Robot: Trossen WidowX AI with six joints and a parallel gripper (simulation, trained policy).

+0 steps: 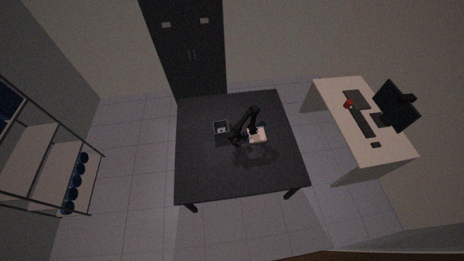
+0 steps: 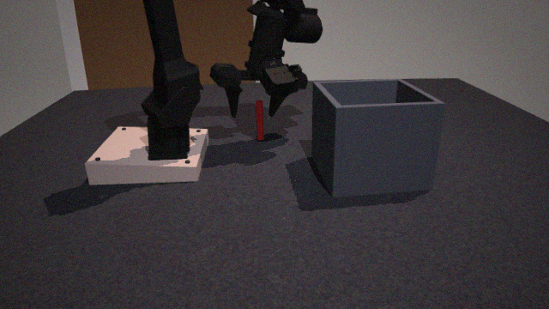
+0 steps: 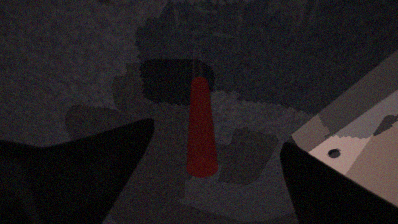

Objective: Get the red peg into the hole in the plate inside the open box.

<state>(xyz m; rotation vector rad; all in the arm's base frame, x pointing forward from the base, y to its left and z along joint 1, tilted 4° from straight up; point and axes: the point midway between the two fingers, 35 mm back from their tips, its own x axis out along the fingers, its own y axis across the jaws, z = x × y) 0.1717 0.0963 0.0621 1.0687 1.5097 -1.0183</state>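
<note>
Right now my gripper tip is 1 cm to the left of the red peg, 1 cm short of it and 1 cm above it. Also, from my gripper tip: pale plate (21 cm to the right, 15 cm ahead).
</note>
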